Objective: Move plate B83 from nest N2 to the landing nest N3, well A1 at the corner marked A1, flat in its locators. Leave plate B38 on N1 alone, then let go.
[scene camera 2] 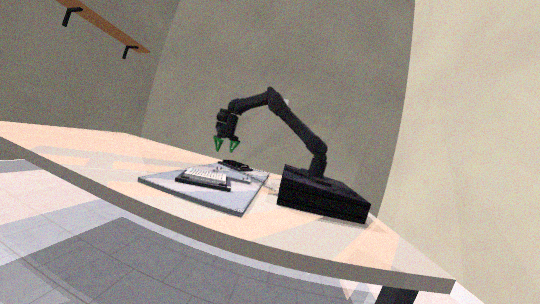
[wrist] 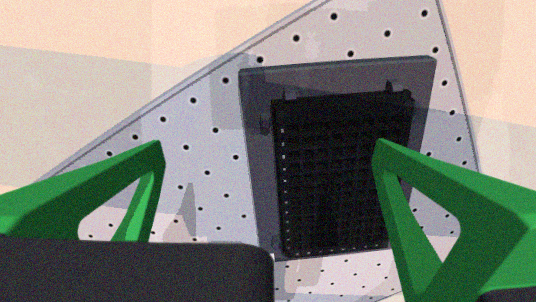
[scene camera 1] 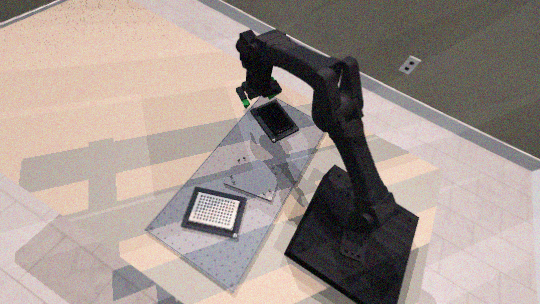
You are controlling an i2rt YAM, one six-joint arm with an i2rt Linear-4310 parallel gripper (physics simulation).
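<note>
A black well plate [scene camera 1: 275, 117] [scene camera 2: 235, 164] [wrist: 340, 175] lies in a dark nest [wrist: 254, 150] at the far end of the board. A white well plate [scene camera 1: 214, 210] [scene camera 2: 204, 174] lies in another dark nest [scene camera 1: 210, 231] at the near end. Between them is a light grey nest [scene camera 1: 252, 177] with small locators and no plate on it. The plate and nest numbers are not readable. My gripper [scene camera 1: 259, 100] [scene camera 2: 226, 150] [wrist: 268, 151] is open and empty above the far end. In the wrist view, the left finger is left of the dark nest and the right finger overlaps the black plate's right part.
The perforated board [scene camera 1: 215, 265] [scene camera 2: 220, 204] [wrist: 200, 117] carries the nests and lies on the wooden table. The robot's black base block [scene camera 1: 320, 240] [scene camera 2: 320, 205] stands beside the board. A wooden shelf [scene camera 2: 110, 30] is on the wall, away from the arm.
</note>
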